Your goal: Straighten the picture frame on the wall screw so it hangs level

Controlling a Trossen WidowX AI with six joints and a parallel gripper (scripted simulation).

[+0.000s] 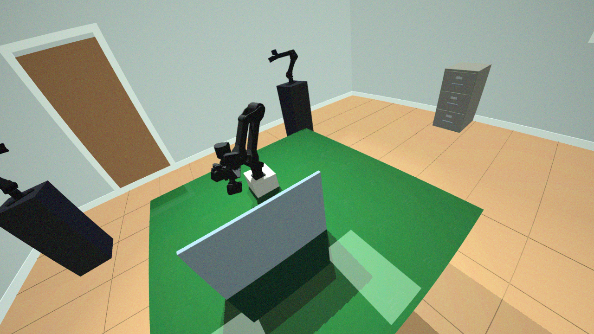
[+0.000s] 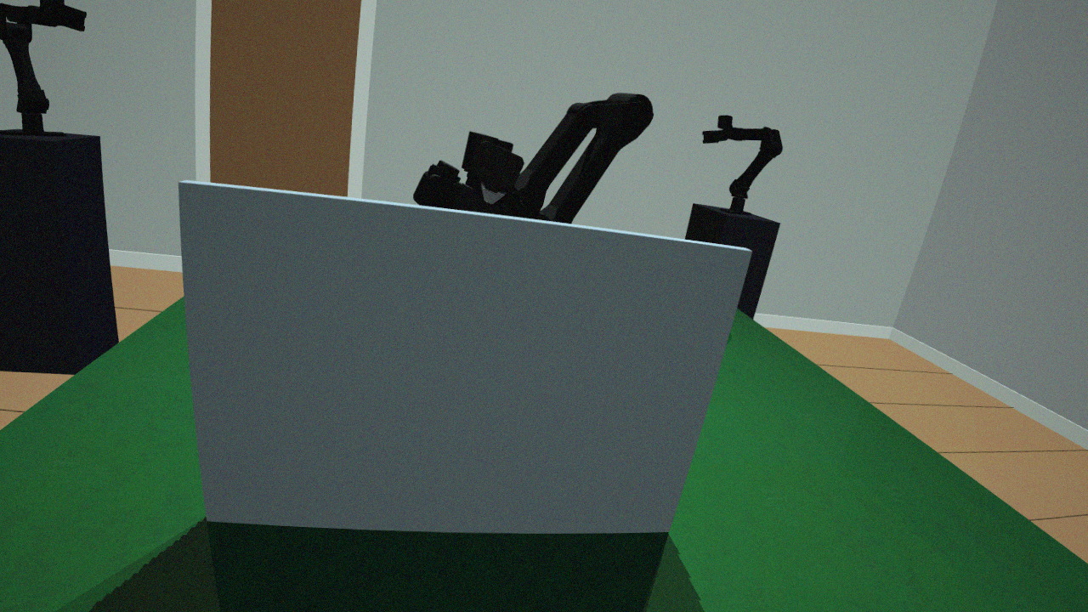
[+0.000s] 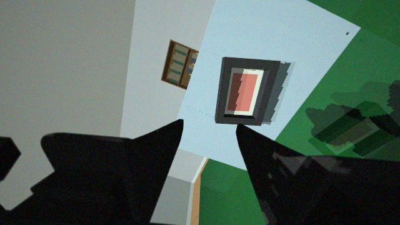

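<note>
My gripper tip is 20 cm short of the picture frame, 4 cm to the left of it and 9 cm above it. The rest, counted from my gripper tip: wall panel 21 cm ahead, 3 cm to the right, 11 cm below.
</note>
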